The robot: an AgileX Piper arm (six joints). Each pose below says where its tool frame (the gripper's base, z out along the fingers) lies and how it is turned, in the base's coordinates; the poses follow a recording.
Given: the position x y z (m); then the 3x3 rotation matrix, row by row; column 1 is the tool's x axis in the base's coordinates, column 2 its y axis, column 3 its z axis. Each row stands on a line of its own.
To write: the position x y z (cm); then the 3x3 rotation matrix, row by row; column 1 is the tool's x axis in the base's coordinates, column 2 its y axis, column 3 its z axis. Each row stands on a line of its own. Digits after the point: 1 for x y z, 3 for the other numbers.
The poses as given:
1:
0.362 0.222 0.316
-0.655 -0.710 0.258
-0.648 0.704 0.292
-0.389 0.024 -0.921
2:
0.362 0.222 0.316
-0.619 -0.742 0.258
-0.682 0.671 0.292
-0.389 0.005 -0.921
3:
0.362 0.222 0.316
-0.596 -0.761 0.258
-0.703 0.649 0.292
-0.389 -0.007 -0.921
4:
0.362 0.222 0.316
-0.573 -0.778 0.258
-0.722 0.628 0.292
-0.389 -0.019 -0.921
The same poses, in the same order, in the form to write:
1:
36.2 22.2 31.6
-0.655 -0.710 0.258
-0.648 0.704 0.292
-0.389 0.024 -0.921

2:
36.2 22.2 31.6
-0.619 -0.742 0.258
-0.682 0.671 0.292
-0.389 0.005 -0.921

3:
36.2 22.2 31.6
-0.596 -0.761 0.258
-0.703 0.649 0.292
-0.389 -0.007 -0.921

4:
36.2 22.2 31.6
-0.573 -0.778 0.258
-0.722 0.628 0.292
-0.389 -0.019 -0.921

